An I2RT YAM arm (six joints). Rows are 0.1 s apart.
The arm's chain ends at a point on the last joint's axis. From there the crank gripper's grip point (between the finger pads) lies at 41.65 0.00 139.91 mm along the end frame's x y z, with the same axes.
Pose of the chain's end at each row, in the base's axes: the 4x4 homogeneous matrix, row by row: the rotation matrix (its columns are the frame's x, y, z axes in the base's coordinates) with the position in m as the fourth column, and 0 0 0 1 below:
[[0.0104, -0.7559, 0.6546, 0.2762], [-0.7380, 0.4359, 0.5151, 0.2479], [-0.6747, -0.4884, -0.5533, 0.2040], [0, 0, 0, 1]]
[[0.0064, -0.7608, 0.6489, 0.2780], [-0.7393, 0.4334, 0.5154, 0.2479], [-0.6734, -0.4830, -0.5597, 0.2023], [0, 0, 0, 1]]
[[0.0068, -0.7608, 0.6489, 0.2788], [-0.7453, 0.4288, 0.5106, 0.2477], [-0.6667, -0.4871, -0.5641, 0.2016], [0, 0, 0, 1]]
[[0.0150, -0.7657, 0.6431, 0.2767], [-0.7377, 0.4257, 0.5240, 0.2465], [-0.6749, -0.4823, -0.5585, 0.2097], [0, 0, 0, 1]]
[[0.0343, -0.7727, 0.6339, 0.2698], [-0.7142, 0.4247, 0.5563, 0.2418], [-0.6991, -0.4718, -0.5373, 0.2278], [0, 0, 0, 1]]
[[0.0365, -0.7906, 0.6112, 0.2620], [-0.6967, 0.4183, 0.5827, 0.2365], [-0.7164, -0.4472, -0.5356, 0.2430], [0, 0, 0, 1]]
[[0.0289, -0.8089, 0.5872, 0.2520], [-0.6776, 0.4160, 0.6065, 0.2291], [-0.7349, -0.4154, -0.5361, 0.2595], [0, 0, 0, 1]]
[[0.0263, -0.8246, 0.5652, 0.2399], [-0.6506, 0.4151, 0.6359, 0.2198], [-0.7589, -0.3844, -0.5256, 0.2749], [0, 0, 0, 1]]
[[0.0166, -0.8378, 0.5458, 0.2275], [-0.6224, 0.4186, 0.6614, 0.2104], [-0.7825, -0.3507, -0.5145, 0.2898], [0, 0, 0, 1]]
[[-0.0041, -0.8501, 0.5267, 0.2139], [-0.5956, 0.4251, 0.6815, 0.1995], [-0.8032, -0.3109, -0.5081, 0.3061], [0, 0, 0, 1]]
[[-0.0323, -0.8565, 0.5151, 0.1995], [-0.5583, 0.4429, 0.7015, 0.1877], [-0.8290, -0.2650, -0.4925, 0.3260], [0, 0, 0, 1]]
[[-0.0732, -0.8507, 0.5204, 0.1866], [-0.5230, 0.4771, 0.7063, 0.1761], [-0.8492, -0.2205, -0.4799, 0.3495], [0, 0, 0, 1]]
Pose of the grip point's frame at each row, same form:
[[0.0104, -0.7559, 0.6546, 0.3682], [-0.7380, 0.4359, 0.5151, 0.2892], [-0.6747, -0.4884, -0.5533, 0.0985], [0, 0, 0, 1]]
[[0.0064, -0.7608, 0.6489, 0.3691], [-0.7393, 0.4334, 0.5154, 0.2892], [-0.6734, -0.4830, -0.5597, 0.0959], [0, 0, 0, 1]]
[[0.0068, -0.7608, 0.6489, 0.3699], [-0.7453, 0.4288, 0.5106, 0.2881], [-0.6667, -0.4871, -0.5641, 0.0949], [0, 0, 0, 1]]
[[0.0150, -0.7657, 0.6431, 0.3673], [-0.7377, 0.4257, 0.5240, 0.2891], [-0.6749, -0.4823, -0.5585, 0.1035], [0, 0, 0, 1]]
[[0.0343, -0.7727, 0.6339, 0.3599], [-0.7142, 0.4247, 0.5563, 0.2899], [-0.6991, -0.4718, -0.5373, 0.1235], [0, 0, 0, 1]]
[[0.0365, -0.7906, 0.6112, 0.3490], [-0.6967, 0.4183, 0.5827, 0.2890], [-0.7164, -0.4472, -0.5356, 0.1382], [0, 0, 0, 1]]
[[0.0289, -0.8089, 0.5872, 0.3354], [-0.6776, 0.4160, 0.6065, 0.2857], [-0.7349, -0.4154, -0.5361, 0.1539], [0, 0, 0, 1]]
[[0.0263, -0.8246, 0.5652, 0.3201], [-0.6506, 0.4151, 0.6359, 0.2817], [-0.7589, -0.3844, -0.5256, 0.1698], [0, 0, 0, 1]]
[[0.0166, -0.8378, 0.5458, 0.3046], [-0.6224, 0.4186, 0.6614, 0.2770], [-0.7825, -0.3507, -0.5145, 0.1852], [0, 0, 0, 1]]
[[-0.0041, -0.8501, 0.5267, 0.2874], [-0.5956, 0.4251, 0.6815, 0.2700], [-0.8032, -0.3109, -0.5081, 0.2016], [0, 0, 0, 1]]
[[-0.0323, -0.8565, 0.5151, 0.2702], [-0.5583, 0.4429, 0.7015, 0.2626], [-0.8290, -0.2650, -0.4925, 0.2226], [0, 0, 0, 1]]
[[-0.0732, -0.8507, 0.5204, 0.2564], [-0.5230, 0.4771, 0.7063, 0.2531], [-0.8492, -0.2205, -0.4799, 0.2470], [0, 0, 0, 1]]

